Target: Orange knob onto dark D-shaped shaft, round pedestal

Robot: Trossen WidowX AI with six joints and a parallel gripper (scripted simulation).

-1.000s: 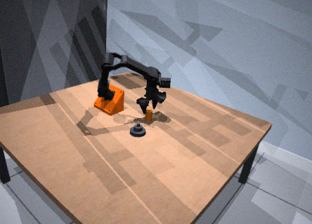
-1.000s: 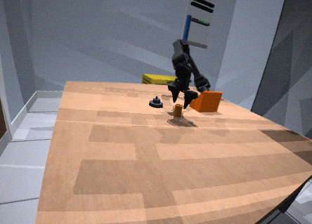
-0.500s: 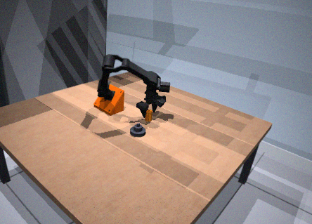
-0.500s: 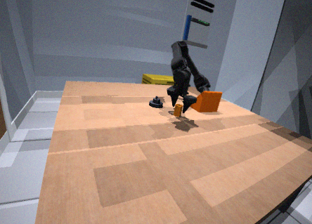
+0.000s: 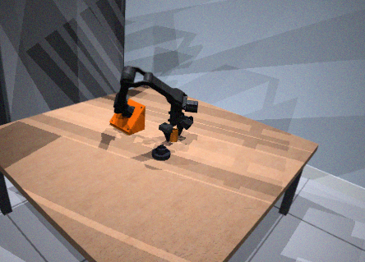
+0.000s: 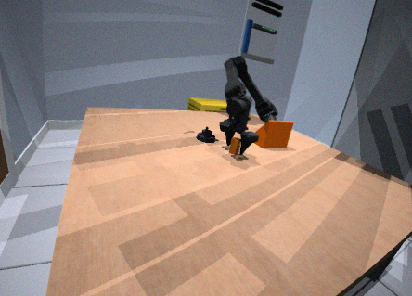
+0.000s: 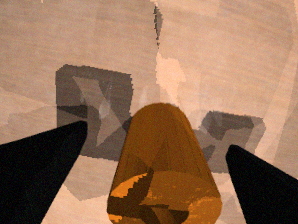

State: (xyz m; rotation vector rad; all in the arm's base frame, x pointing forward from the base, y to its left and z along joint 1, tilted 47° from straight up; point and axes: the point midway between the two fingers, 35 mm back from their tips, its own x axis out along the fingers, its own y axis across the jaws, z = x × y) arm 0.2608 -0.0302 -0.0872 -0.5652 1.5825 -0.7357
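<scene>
Right now my gripper tip is 40 mm short of the round pedestal, 160 mm to the left of it and 20 mm below it. From my gripper tip the other things lie so: orange knob (20 mm above).
</scene>
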